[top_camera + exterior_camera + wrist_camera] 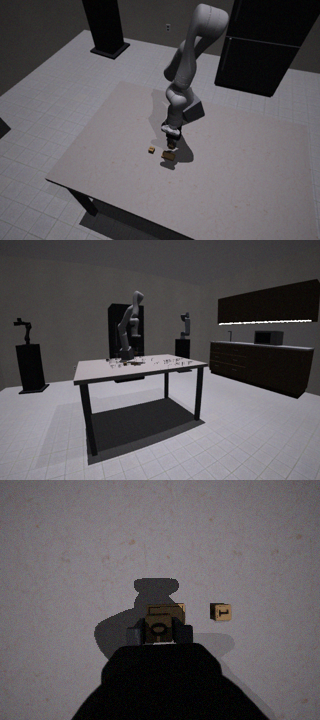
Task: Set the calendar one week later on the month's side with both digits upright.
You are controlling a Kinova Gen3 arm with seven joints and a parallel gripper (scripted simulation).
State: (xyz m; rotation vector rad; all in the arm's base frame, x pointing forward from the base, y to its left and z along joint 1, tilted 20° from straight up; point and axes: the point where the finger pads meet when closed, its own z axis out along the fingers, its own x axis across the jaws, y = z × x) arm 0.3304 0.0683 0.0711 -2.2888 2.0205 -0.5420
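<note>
Right now my hand is 2 cm to the left of the wooden tray and 13 cm above it. Also, from my hand: wooden cube: 2 cm ahead, 12 cm to the right, 12 cm below.
</note>
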